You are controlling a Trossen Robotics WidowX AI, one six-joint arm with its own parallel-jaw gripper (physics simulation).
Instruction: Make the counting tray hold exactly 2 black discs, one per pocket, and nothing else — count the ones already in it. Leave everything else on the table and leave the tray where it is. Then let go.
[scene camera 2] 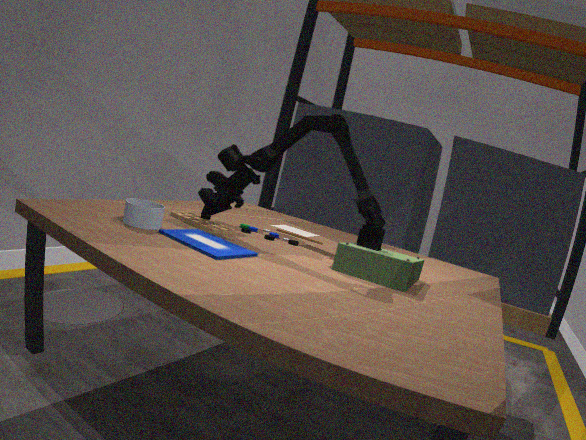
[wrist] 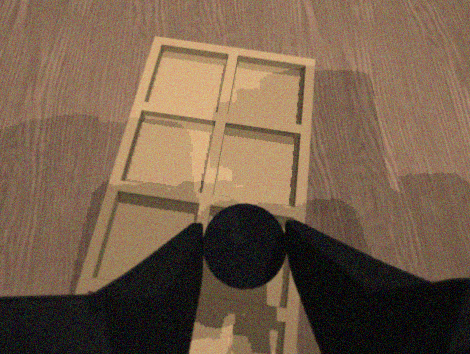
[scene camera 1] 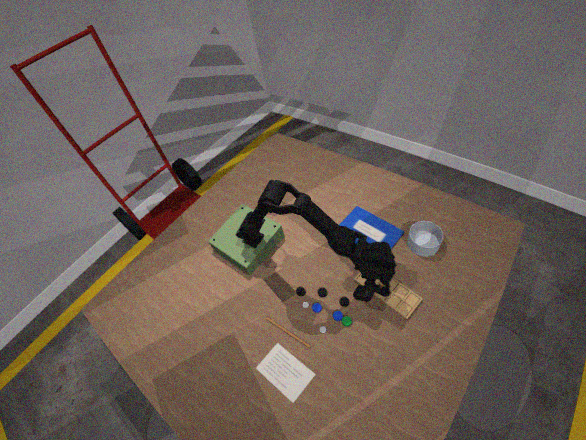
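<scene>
The pale wooden counting tray (scene camera 1: 411, 296) (wrist: 192, 44) lies on the table under the arm. In the wrist view the two farthest rows and the left pocket of the third row show no disc; nearer pockets are partly hidden. My gripper (scene camera 1: 374, 292) (scene camera 2: 205, 215) (wrist: 244, 232) is shut on a black disc (wrist: 245, 250), held above the tray over the right column, around the third row. Three more black discs (scene camera 1: 300, 291) (scene camera 1: 322, 292) (scene camera 1: 344, 301) lie on the table beside the tray.
Near the black discs lie blue discs (scene camera 1: 317, 307) (scene camera 1: 338, 315), a green disc (scene camera 1: 347, 321) and small white discs (scene camera 1: 305, 304) (scene camera 1: 323, 329). Also there are a thin stick (scene camera 1: 288, 332), a paper (scene camera 1: 286, 372), a blue folder (scene camera 1: 357, 216), a clear bowl (scene camera 1: 425, 250) and the green base block (scene camera 1: 227, 242).
</scene>
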